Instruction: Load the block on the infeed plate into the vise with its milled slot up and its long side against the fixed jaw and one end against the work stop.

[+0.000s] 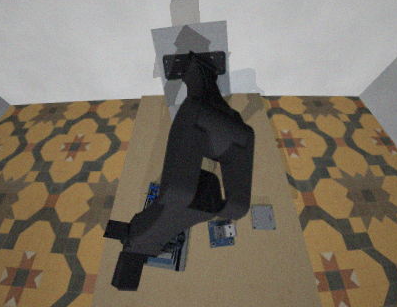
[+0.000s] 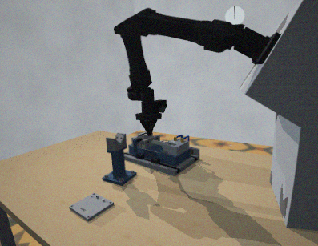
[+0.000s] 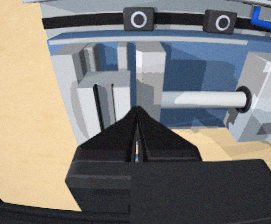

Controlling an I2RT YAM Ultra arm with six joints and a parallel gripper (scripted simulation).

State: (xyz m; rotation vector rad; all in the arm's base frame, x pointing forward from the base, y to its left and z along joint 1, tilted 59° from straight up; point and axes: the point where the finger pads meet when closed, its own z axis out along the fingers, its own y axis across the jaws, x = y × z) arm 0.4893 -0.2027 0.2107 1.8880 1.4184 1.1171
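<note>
Now: hand 20 mm short of the part and 10 mm above it. Round my hand: fixed jaw 50 mm ahead, 30 mm below, 10 mm to the right; moving jaw 30 mm below, 10 mm to the left, 10 mm behind; work stop 40 mm to the left, 30 mm ahead, 20 mm below.
</note>
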